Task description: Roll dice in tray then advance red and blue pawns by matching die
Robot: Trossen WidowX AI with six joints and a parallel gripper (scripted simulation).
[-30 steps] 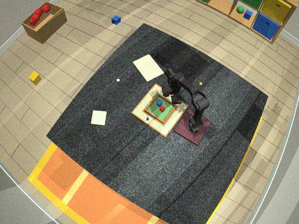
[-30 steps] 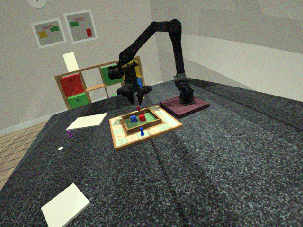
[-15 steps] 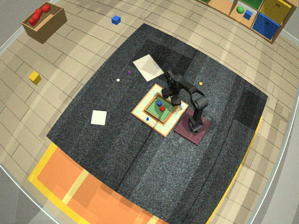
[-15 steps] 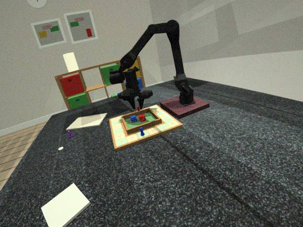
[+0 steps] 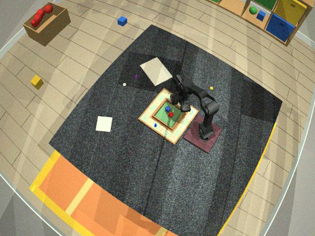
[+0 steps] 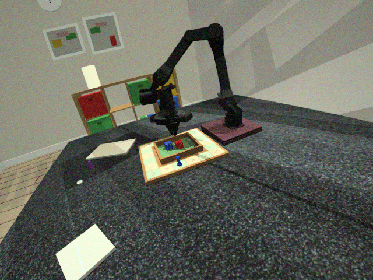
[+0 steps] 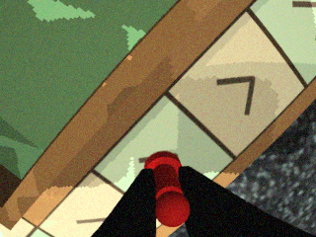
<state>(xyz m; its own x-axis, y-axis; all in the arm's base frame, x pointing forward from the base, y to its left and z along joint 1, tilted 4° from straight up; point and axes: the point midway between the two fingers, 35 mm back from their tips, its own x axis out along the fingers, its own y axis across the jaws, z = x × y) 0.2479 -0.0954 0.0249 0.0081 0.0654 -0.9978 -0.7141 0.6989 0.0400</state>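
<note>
Now: gripper tip 23 cm to the right of the blue pawn, 4 cm short of it and 1 cm below it. Also, from my gripper tip: red pawn 1 cm above; purple pawn 37 cm ahead, 2 cm to the left, 1 cm below; green tray 11 cm to the left, 2 cm below, 2 cm ahead.
</note>
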